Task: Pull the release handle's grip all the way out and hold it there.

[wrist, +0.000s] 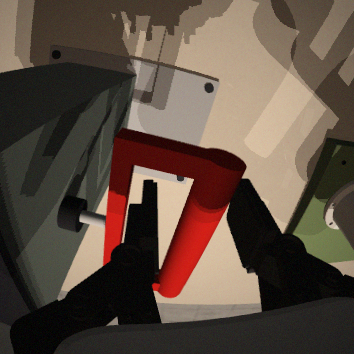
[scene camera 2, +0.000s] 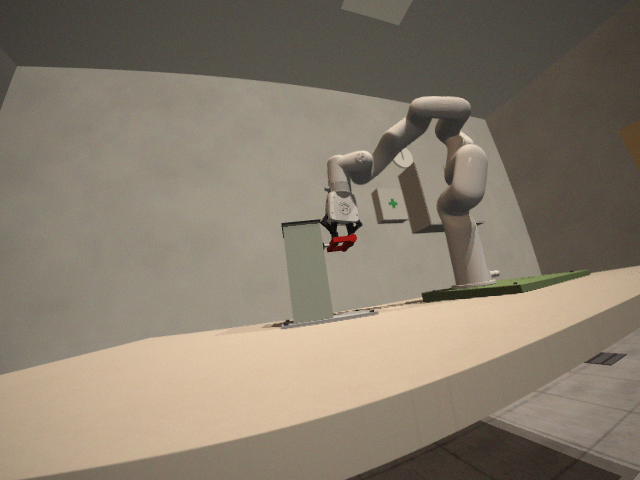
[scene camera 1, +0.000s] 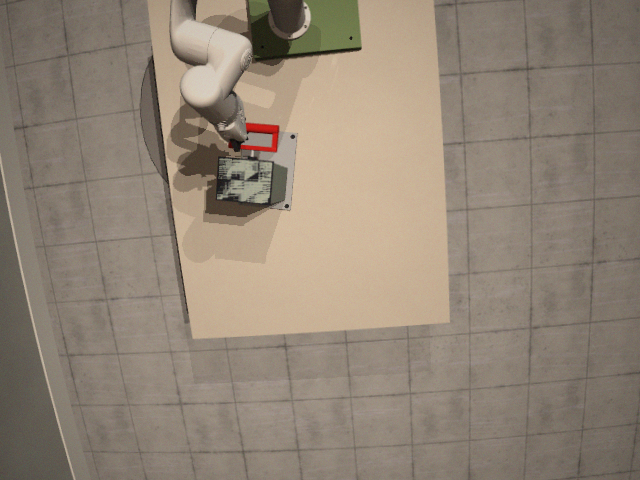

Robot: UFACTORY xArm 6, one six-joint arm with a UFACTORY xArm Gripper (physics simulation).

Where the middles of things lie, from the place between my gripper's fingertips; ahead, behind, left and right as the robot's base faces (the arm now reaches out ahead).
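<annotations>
Grey base plate (scene camera 1: pixel 285 156): 30 mm to the left of my hand, 90 mm ahead, 200 mm below.
</annotations>
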